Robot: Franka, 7 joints.
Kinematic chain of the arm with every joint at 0, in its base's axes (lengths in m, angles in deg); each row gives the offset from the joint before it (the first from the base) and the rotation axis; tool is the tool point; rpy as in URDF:
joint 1: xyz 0 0 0.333 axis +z
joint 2: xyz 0 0 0 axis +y
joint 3: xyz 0 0 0.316 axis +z
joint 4: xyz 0.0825 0 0 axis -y
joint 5: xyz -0.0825 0 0.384 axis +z
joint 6: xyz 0 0 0 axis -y
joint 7: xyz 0.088 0 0 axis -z
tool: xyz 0 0 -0.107 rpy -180 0 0
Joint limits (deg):
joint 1: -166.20..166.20
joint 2: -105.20..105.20
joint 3: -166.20..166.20
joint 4: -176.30..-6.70
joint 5: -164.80..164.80
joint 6: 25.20..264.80
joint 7: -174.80..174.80
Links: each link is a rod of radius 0.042 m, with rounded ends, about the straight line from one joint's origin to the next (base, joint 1, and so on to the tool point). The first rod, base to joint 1, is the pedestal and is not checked.
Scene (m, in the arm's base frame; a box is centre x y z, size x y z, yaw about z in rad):
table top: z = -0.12
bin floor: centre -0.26 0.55 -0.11 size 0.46 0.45 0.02 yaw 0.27
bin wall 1: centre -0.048 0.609 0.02 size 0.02 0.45 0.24 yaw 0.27
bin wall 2: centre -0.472 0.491 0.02 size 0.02 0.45 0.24 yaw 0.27
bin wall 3: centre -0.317 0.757 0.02 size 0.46 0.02 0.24 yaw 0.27
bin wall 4: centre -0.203 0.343 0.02 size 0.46 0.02 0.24 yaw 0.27
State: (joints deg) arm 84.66 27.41 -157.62 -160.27 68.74 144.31 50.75
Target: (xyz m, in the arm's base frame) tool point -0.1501 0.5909 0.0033
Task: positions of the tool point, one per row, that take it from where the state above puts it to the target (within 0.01 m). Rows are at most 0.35 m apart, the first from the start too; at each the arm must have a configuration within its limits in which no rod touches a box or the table.
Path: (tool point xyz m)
1: 0.2829 -0.2917 0.4026
2: 0.4288 -0.1115 0.4350
3: 0.4646 0.1395 0.4380
4: 0.3620 0.3890 0.4089
5: 0.1379 0.5587 0.3510
6: -0.1501 0.5909 0.2724
7: -0.1653 0.6072 0.1532
8: -0.1501 0.5909 0.0032

